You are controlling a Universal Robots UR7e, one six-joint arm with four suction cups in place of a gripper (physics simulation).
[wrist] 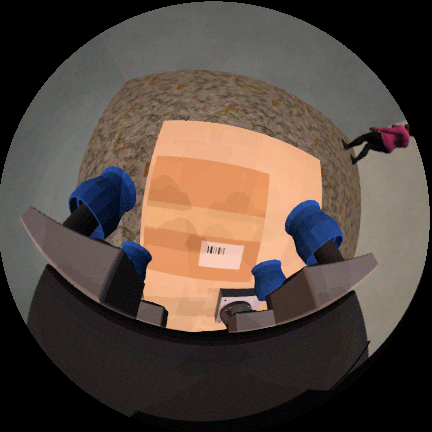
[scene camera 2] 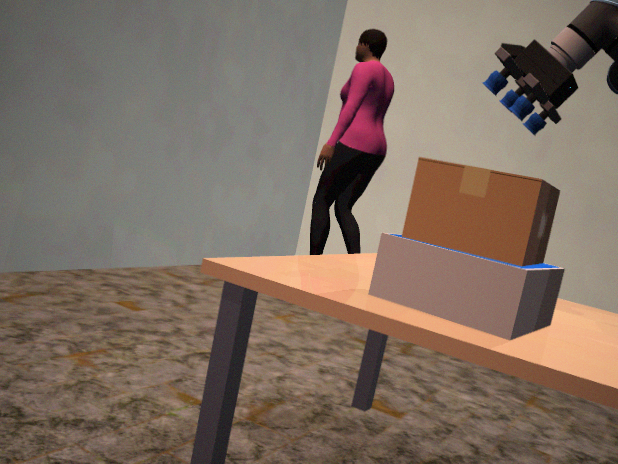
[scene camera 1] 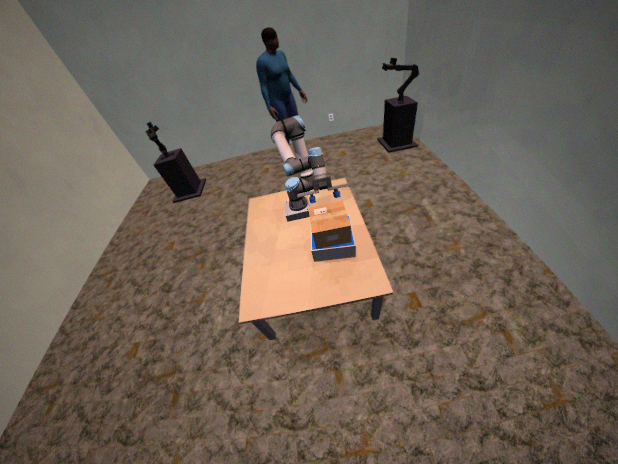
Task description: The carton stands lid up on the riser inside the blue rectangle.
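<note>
The brown carton point(scene camera 1: 330, 223) point(scene camera 2: 470, 215) point(wrist: 207, 192) stands upright on the riser point(scene camera 1: 334, 254) point(scene camera 2: 445, 280). Its top face carries a tape strip and a white barcode label point(scene camera 1: 320, 211) point(wrist: 221, 255). Blue marking point(scene camera 1: 353, 243) point(scene camera 2: 542, 266) shows on the riser's top along the carton's foot; the carton hides the rest, and it seems to stand within the blue. My gripper point(scene camera 1: 325, 196) point(scene camera 2: 515, 102) point(wrist: 207, 240) is open, its four blue suction cups empty. It is tilted, above and toward the arm's side of the carton, with a visible gap between cups and carton.
The riser stands on the wooden table point(scene camera 1: 280, 280) point(scene camera 2: 300, 280), near one long edge. The arm's base point(scene camera 1: 297, 212) point(wrist: 235, 305) is behind the carton. A person in pink point(scene camera 2: 367, 105) point(wrist: 395, 138) and one in teal point(scene camera 1: 277, 75) stand beyond the table.
</note>
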